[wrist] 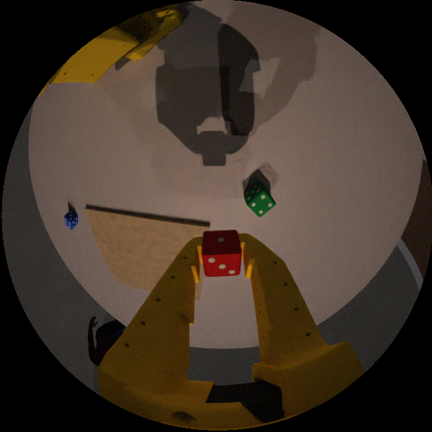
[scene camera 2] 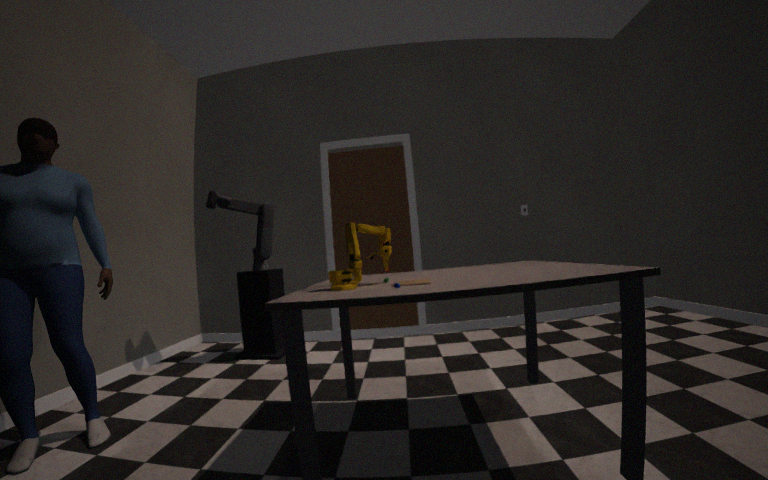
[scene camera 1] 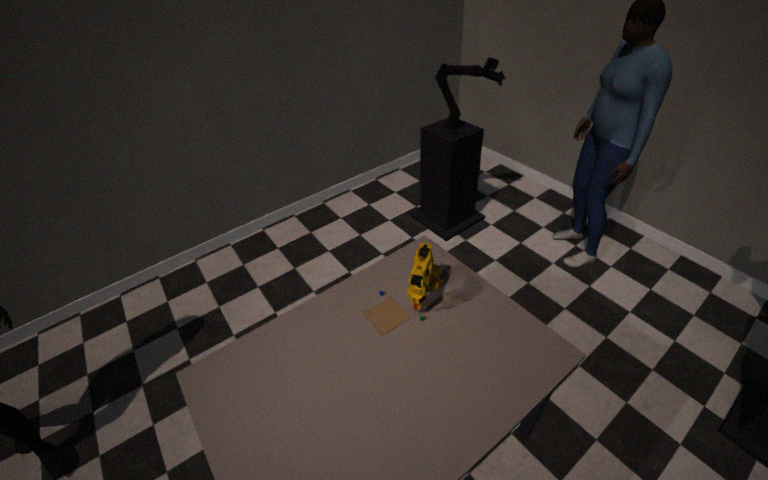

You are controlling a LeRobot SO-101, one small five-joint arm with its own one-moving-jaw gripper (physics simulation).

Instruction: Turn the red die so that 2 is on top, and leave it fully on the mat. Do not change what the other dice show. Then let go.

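Pixels of known places: hand, its tool point: (scene camera 2: 386, 269) (scene camera 1: 415, 305); arm's base, origin of its link: (scene camera 2: 349, 288).
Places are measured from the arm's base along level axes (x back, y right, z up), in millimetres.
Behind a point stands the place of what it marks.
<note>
The red die (scene camera 1: 416, 306) {x -144, y -107, z 65 mm} (scene camera 2: 387, 270) {x -145, y -96, z 51 mm} (wrist: 221, 261) is held in the air above the table. In the wrist view its darker upper face shows one pip and its brighter lower face three; the other faces are hidden. My gripper (wrist: 221, 246) is shut on it, a jaw pressing each side. The tan mat (scene camera 1: 386, 316) {x -238, y -32, z 4 mm} (scene camera 2: 419, 281) {x -267, y -20, z 4 mm} (wrist: 135, 245) lies flat, left of the jaws in the wrist view. The green die (scene camera 1: 421, 318) {x -141, y -134, z 14 mm} (scene camera 2: 385, 280) {x -132, y -123, z 8 mm} (wrist: 261, 201) rests off the mat, its bright face showing four pips. The blue die (scene camera 1: 381, 293) {x -185, y 73, z 13 mm} (scene camera 2: 397, 285) {x -184, y 88, z 9 mm} (wrist: 71, 220) lies beyond the mat's other side.
The table (scene camera 1: 362, 390) {x -494, y -233, z 0 mm} (scene camera 2: 509, 274) {x -617, y -11, z 0 mm} carries the yellow arm's base near one corner. A dark arm on a black pedestal (scene camera 1: 450, 175) (scene camera 2: 260, 311) stands off the table. A person in a blue top (scene camera 1: 631, 96) (scene camera 2: 39, 215) stands near the wall.
</note>
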